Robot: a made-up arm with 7 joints. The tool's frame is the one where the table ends. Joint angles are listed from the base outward.
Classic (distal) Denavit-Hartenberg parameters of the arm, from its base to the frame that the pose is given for. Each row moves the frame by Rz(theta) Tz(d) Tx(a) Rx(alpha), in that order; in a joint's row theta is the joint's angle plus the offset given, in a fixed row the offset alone. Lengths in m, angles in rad.
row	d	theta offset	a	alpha
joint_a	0.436	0	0	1.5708
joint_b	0.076	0	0	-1.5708
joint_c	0.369	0	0.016	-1.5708
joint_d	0.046	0	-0.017	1.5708
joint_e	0.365	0	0	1.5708
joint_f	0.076	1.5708	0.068	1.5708
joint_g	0.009	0	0	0
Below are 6 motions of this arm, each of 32 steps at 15 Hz.
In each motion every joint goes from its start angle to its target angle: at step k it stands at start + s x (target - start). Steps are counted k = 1, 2, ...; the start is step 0. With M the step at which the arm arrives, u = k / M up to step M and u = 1 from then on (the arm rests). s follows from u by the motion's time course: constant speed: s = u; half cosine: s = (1 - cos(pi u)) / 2; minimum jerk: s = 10 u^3 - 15 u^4 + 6 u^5.
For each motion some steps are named. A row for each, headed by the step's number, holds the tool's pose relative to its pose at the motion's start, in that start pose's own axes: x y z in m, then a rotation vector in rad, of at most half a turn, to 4 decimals.
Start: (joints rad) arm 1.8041 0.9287 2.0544 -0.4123 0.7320 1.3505 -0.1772
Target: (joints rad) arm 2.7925 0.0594 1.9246 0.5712 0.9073 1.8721 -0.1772
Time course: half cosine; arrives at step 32
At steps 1, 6, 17, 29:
1: 0.0014 0.0003 -0.0002 -0.0010 0.0022 0.0012
6: 0.0481 0.0119 -0.0079 -0.0352 0.0773 0.0456
17: 0.2293 0.1418 -0.1223 -0.2868 0.4456 0.4239
29: 0.1998 0.2874 -0.2546 -0.5760 0.6020 0.9396

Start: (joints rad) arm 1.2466 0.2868 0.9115 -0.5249 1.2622 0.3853 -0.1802
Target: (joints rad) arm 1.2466 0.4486 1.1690 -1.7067 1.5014 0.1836 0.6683
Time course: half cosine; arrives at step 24
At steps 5, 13, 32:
5: 0.0195 -0.0564 -0.0082 0.0926 0.0341 -0.0092
13: 0.0332 -0.2975 -0.1055 0.4898 0.0922 -0.0844
32: -0.0653 -0.4605 -0.2488 0.7771 0.0466 -0.2204

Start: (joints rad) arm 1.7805 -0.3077 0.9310 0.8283 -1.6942 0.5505 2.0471
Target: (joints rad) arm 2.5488 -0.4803 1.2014 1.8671 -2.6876 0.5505 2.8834
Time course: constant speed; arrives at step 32
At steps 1, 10, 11, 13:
1: -0.0212 -0.0008 -0.0079 0.0203 -0.0234 -0.0115
10: -0.1871 0.0148 -0.1307 0.2660 -0.2567 -0.0914
11: -0.2016 0.0195 -0.1491 0.2993 -0.2858 -0.0968
13: -0.2274 0.0310 -0.1878 0.3689 -0.3460 -0.1050

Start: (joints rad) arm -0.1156 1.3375 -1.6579 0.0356 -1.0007 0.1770 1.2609
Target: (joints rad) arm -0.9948 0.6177 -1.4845 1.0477 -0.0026 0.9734 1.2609
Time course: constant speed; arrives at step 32
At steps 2, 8, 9, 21, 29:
2: 0.0012 -0.0092 -0.0342 0.0940 -0.0340 -0.0163
8: -0.0058 -0.0246 -0.1366 0.3532 -0.1219 -0.0685
9: -0.0086 -0.0254 -0.1531 0.3923 -0.1347 -0.0775
21: -0.0733 -0.0048 -0.3118 0.7517 -0.2551 -0.1737
29: -0.1333 0.0284 -0.3569 0.8717 -0.2939 -0.1920

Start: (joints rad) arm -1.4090 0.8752 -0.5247 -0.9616 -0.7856 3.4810 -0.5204
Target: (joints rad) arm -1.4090 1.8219 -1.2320 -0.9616 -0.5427 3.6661 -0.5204
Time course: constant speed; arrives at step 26
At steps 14, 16, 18, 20, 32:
14: -0.1771 0.0931 0.1062 0.1161 0.5993 -0.0203
16: -0.1958 0.1079 0.1242 0.1459 0.6775 -0.0134
18: -0.2128 0.1230 0.1425 0.1789 0.7531 -0.0043
20: -0.2284 0.1382 0.1611 0.2153 0.8259 0.0070
32: -0.2665 0.1849 0.2174 0.3437 1.0250 0.0521

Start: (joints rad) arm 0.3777 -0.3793 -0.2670 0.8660 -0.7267 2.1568 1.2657
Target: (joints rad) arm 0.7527 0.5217 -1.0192 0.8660 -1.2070 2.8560 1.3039
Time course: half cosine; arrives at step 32
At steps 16, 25, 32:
16: 0.2465 -0.1049 -0.1407 0.3543 0.3106 -0.4768
25: 0.3797 -0.1018 -0.3349 0.4302 0.4712 -0.7778
32: 0.4038 -0.0858 -0.4006 0.4215 0.5006 -0.8443

